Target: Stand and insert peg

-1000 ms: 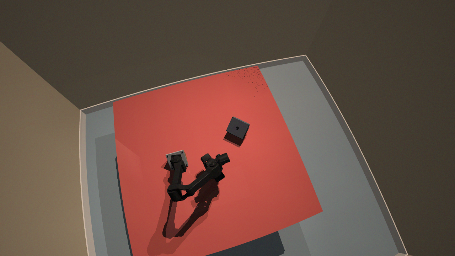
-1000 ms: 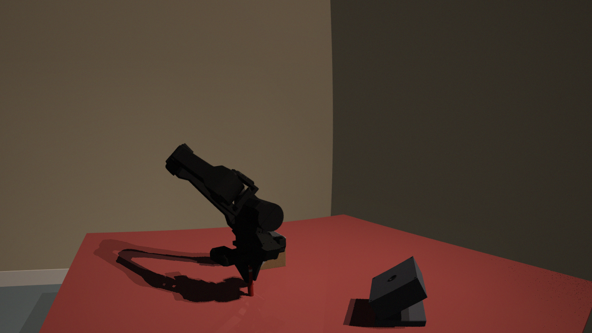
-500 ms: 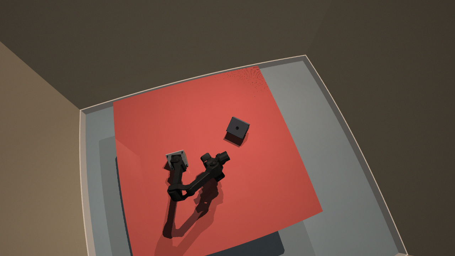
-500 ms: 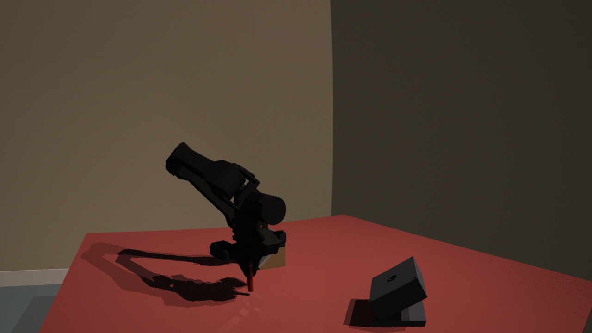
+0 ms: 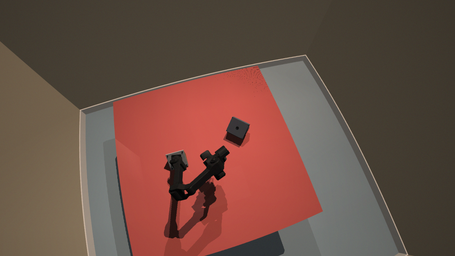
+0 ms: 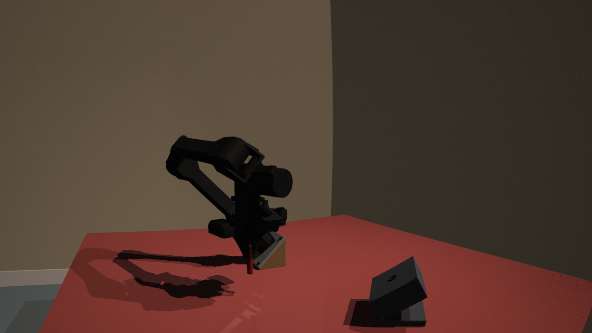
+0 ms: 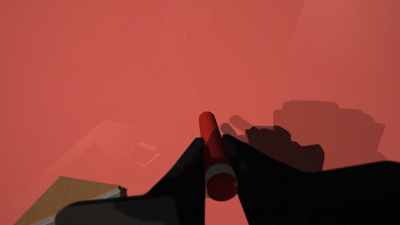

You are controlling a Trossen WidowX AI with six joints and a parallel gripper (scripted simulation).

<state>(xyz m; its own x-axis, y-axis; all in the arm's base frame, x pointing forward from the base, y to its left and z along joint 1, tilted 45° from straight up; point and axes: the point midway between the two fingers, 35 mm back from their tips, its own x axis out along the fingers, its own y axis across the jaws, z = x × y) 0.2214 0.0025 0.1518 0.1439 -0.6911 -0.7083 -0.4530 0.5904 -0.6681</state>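
Right now the dark sloped panel is 210 mm ahead of my gripper tip, 270 mm to the left of it and 40 mm below it. Also, from my gripper tip: red peg (20 mm above).
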